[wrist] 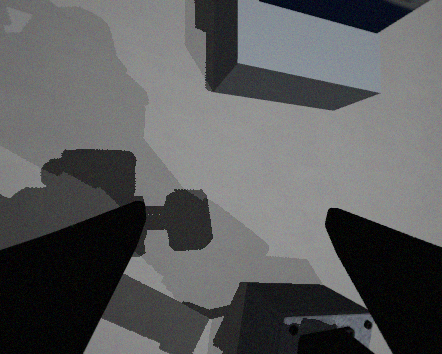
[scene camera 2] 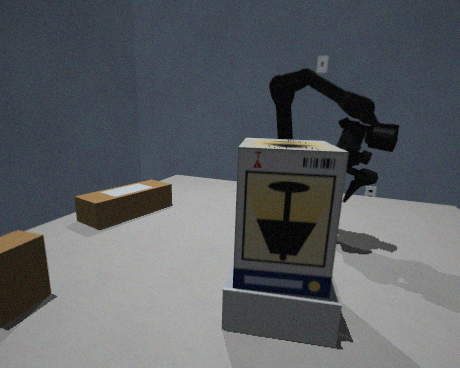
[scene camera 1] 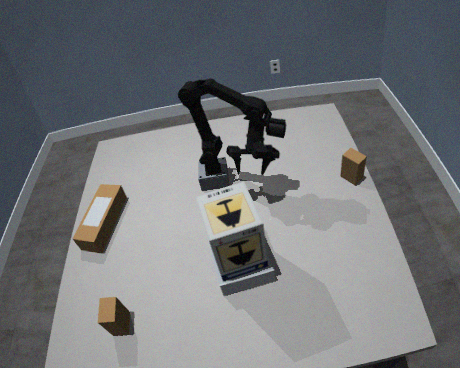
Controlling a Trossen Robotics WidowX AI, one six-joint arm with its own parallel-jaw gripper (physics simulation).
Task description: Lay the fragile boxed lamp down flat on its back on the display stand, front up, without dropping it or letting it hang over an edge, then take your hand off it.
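Seen in the pictures: gripper, fingertip midpoint: (wrist: 236, 213) (scene camera 1: 250, 174); arm's base at its link origin: (scene camera 1: 213, 169).
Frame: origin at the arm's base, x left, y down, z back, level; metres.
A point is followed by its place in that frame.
Observation:
The boxed lamp (scene camera 1: 239, 253) {x 0.041, y -0.125, z -0.508 m} (scene camera 2: 325, 210) {x 0.100, y -0.142, z -0.500 m} (wrist: 357, 14) {x -0.004, y -0.013, z -0.341 m} stands upright on the grey display stand (scene camera 1: 250, 285) {x 0.053, y 0.048, z -0.529 m} (scene camera 2: 280, 316) {x 0.050, y 0.028, z -0.529 m} (wrist: 305, 55) {x 0.043, y 0.002, z -0.293 m}. Its tall side toward scene camera 2 bears a dark lamp picture, a barcode above and a blue band below; its top also bears a lamp picture. A bare strip of the stand's top shows beside the box's foot in the wrist view. My gripper (scene camera 1: 251, 173) {x 0.136, y -0.070, z -0.145 m} (wrist: 236, 213) {x 0.136, y -0.070, z -0.145 m} is open and empty, fingers pointing down, on the arm-base side of the box and apart from it. In scene camera 2 the box hides part of the gripper.
A long brown carton with a white label (scene camera 1: 98, 211) {x -0.495, y -0.012, z -0.113 m} (scene camera 2: 127, 189) {x -0.504, y -0.012, z -0.109 m} lies at the left. A small brown carton (scene camera 1: 114, 316) {x -0.379, y -0.051, z -0.613 m} (scene camera 2: 22, 275) {x -0.376, y 0.002, z -0.588 m} stands at the front left, another (scene camera 1: 353, 166) {x 0.541, y -0.026, z -0.173 m} at the right. The arm's base (scene camera 1: 214, 181) {x -0.004, y 0.024, z -0.047 m} (wrist: 260, 310) {x 0.052, y 0.033, z -0.037 m} is behind the box.

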